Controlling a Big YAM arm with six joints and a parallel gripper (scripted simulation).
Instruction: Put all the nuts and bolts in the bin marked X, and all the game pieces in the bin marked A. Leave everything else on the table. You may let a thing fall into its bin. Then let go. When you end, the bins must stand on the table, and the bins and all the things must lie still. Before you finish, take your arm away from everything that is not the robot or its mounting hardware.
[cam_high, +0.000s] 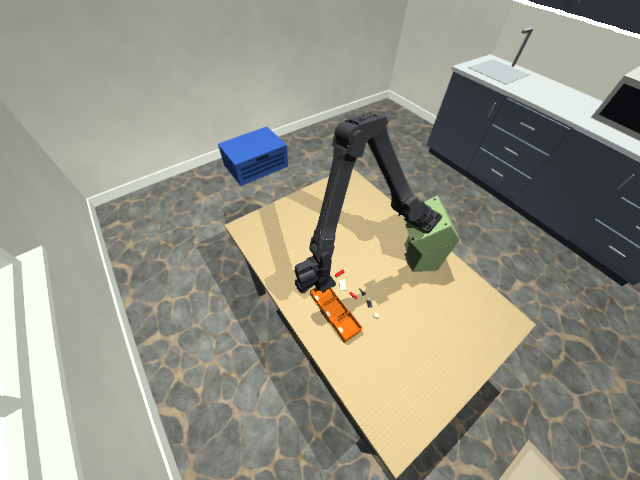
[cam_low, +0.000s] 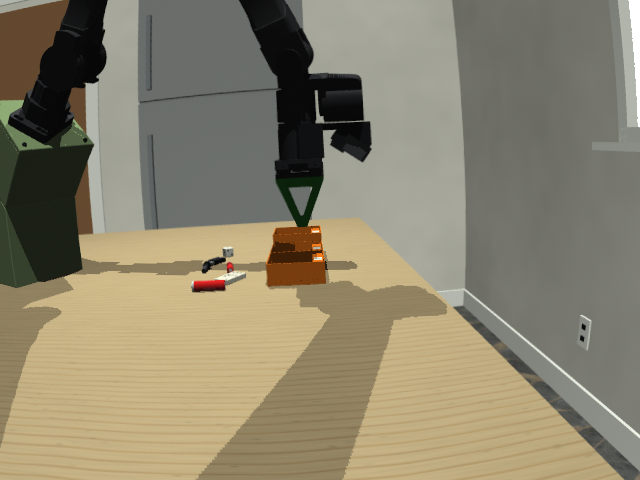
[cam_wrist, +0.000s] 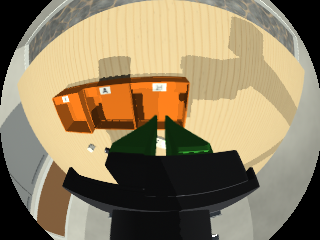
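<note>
My hand is 9 cm to the right of the orange three-compartment bin tray and 6 cm above it. Round my hand: white domino (11 cm behind, 8 cm below, 2 cm to the left); then black USB stick (16 cm to the left, 14 cm behind, 8 cm below); then dark bolt (15 cm behind, 11 cm to the left, 8 cm below).
</note>
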